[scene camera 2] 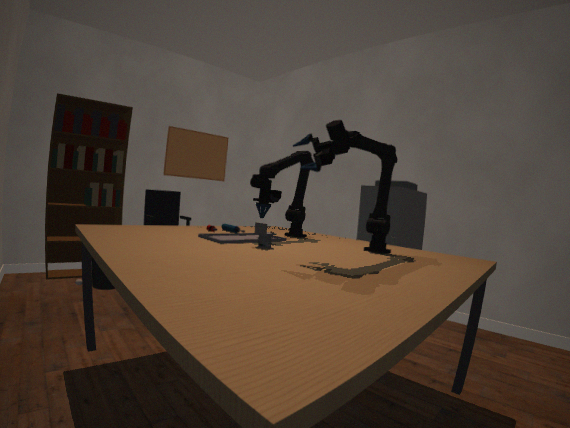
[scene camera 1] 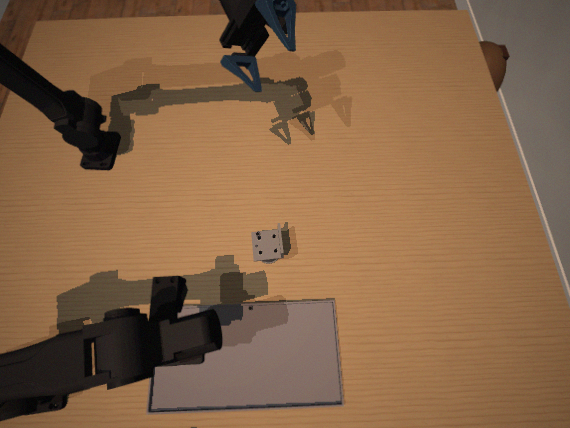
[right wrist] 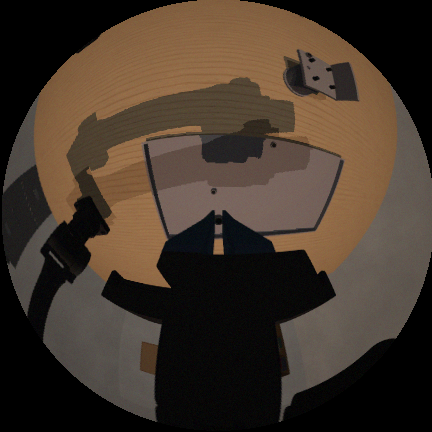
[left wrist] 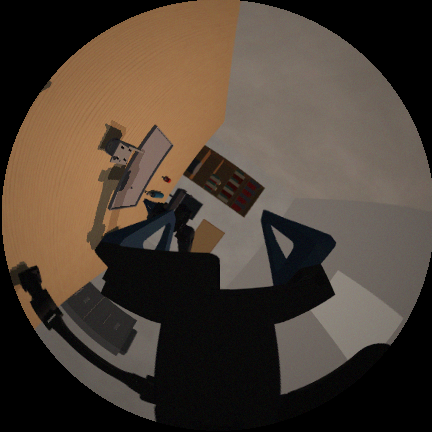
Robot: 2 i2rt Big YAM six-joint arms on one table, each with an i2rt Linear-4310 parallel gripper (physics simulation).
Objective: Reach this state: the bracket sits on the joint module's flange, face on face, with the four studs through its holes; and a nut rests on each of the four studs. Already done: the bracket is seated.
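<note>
The grey bracket sits on the joint module near the table's middle, with dark studs through its holes; it also shows in the right wrist view. Whether any stud carries a nut is too small to tell. My right gripper is shut on a small dark nut and hangs above the grey tray; in scene camera 1 the arm hides its fingers. Two loose nuts lie on the tray. My left gripper is open and empty, high over the far edge of the table.
The tray lies just in front of the bracket in scene camera 1. A red thing and a blue thing lie beyond the tray. The right arm reaches over the tray's left end.
</note>
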